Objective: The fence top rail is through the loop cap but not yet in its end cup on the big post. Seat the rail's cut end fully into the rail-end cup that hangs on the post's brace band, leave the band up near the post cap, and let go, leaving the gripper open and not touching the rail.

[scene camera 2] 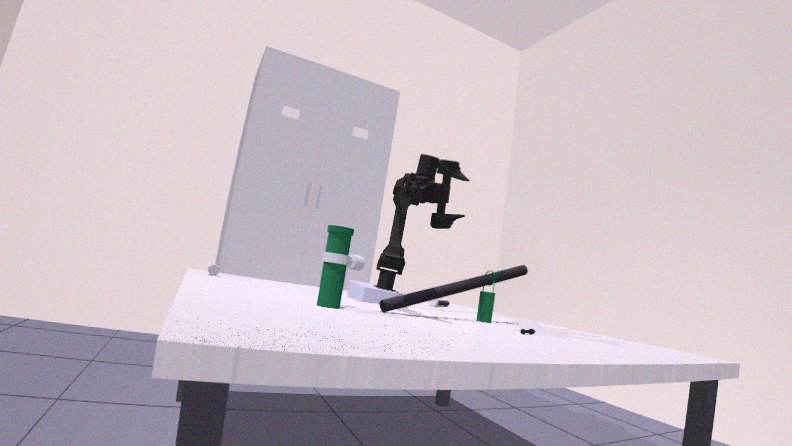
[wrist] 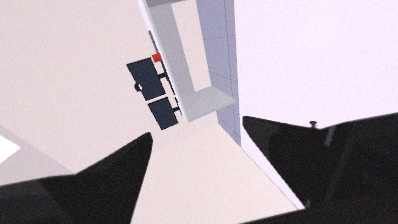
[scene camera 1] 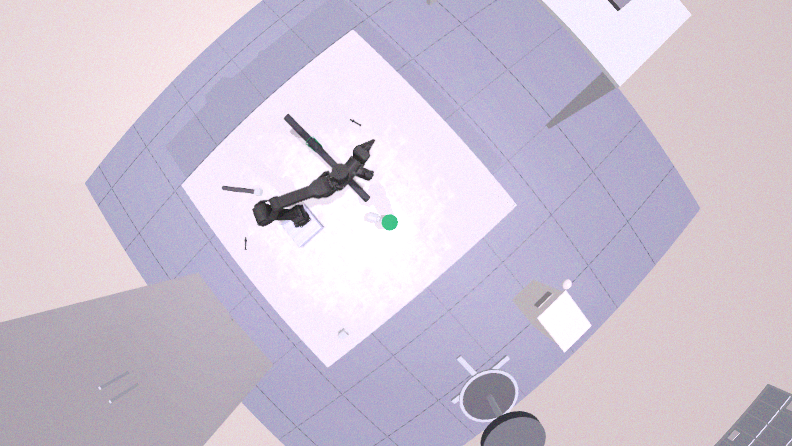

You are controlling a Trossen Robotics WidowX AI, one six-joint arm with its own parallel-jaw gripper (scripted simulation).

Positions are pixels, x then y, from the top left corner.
my gripper: scene camera 2; wrist; scene camera 1 372, 143
dark top rail: scene camera 2; scene camera 1; not seen in the wrist view (out of frame)
same spot on dark top rail: [scene camera 2: 401, 301] = [scene camera 1: 363, 190]
same spot on my gripper: [scene camera 2: 443, 219] = [wrist: 319, 128]
